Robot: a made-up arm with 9 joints. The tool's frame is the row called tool.
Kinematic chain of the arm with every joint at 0, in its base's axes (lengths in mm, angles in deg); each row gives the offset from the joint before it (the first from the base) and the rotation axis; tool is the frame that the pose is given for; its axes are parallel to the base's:
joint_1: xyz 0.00 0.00 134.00 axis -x
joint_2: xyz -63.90 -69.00 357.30 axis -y
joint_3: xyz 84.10 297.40 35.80 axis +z
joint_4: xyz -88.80 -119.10 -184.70 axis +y
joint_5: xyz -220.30 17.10 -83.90 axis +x
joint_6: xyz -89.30 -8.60 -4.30 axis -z
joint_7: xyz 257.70 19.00 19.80 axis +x
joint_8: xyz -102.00 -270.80 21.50 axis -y
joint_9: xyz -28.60 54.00 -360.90 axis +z
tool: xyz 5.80 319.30 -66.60
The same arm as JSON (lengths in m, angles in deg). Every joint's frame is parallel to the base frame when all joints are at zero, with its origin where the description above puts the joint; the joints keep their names.
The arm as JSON. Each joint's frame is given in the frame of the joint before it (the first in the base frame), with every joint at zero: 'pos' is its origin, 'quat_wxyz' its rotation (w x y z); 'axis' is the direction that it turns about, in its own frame. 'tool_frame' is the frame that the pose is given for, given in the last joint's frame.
{"length_unit": "m", "angle_unit": "deg", "joints": [{"joint": "joint_1", "pos": [0.0, 0.0, 0.134], "quat_wxyz": [1.0, 0.0, 0.0, 0.0], "axis": "-x"}, {"joint": "joint_2", "pos": [-0.0639, -0.069, 0.3573], "quat_wxyz": [1.0, 0.0, 0.0, 0.0], "axis": "-y"}, {"joint": "joint_3", "pos": [0.0841, 0.2974, 0.0358], "quat_wxyz": [1.0, 0.0, 0.0, 0.0], "axis": "+z"}, {"joint": "joint_4", "pos": [-0.0888, -0.1191, -0.1847], "quat_wxyz": [1.0, 0.0, 0.0, 0.0], "axis": "+y"}, {"joint": "joint_5", "pos": [-0.2203, 0.0171, -0.0839], "quat_wxyz": [1.0, 0.0, 0.0, 0.0], "axis": "+x"}, {"joint": "joint_6", "pos": [-0.0893, -0.0086, -0.0043], "quat_wxyz": [1.0, 0.0, 0.0, 0.0], "axis": "-z"}, {"joint": "joint_7", "pos": [0.2577, 0.019, 0.0198], "quat_wxyz": [1.0, 0.0, 0.0, 0.0], "axis": "+x"}, {"joint": "joint_8", "pos": [-0.102, -0.2708, 0.0215], "quat_wxyz": [1.0, 0.0, 0.0, 0.0], "axis": "-y"}, {"joint": "joint_9", "pos": [-0.0286, 0.054, -0.3609], "quat_wxyz": [1.0, 0.0, 0.0, 0.0], "axis": "+z"}], "tool_frame": {"pos": [0.0058, 0.3193, -0.0666], "quat_wxyz": [1.0, 0.0, 0.0, 0.0]}}
